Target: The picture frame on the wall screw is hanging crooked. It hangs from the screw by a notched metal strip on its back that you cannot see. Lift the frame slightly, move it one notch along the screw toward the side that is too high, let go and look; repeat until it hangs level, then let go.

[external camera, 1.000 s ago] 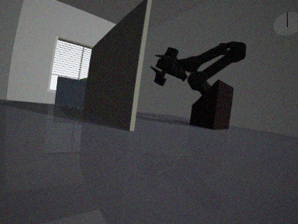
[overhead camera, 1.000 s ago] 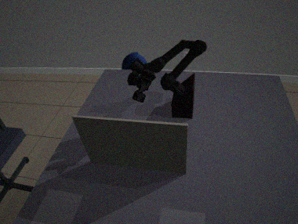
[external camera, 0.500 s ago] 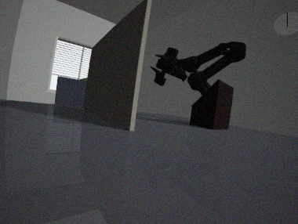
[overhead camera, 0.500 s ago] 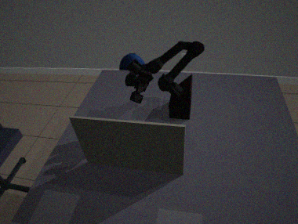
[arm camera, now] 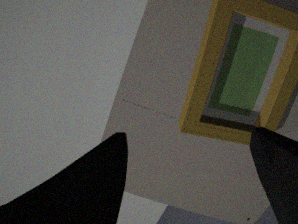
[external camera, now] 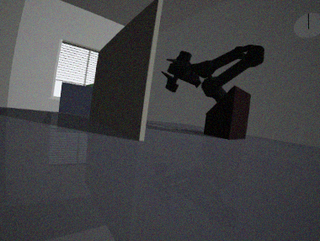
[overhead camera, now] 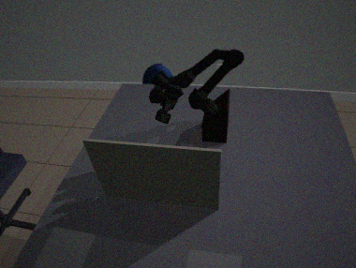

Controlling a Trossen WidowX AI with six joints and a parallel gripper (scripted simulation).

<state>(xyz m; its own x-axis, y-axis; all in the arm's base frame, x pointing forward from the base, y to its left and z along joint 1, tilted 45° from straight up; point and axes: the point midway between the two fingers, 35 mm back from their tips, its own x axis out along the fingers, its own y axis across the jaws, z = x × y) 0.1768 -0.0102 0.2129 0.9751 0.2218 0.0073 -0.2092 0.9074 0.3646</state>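
My gripper tip is 200 mm short of the picture frame, 90 mm above it and 20 mm to the right of it. Also, from my gripper tip: wall panel (210 mm ahead, 110 mm below, 30 mm to the left).
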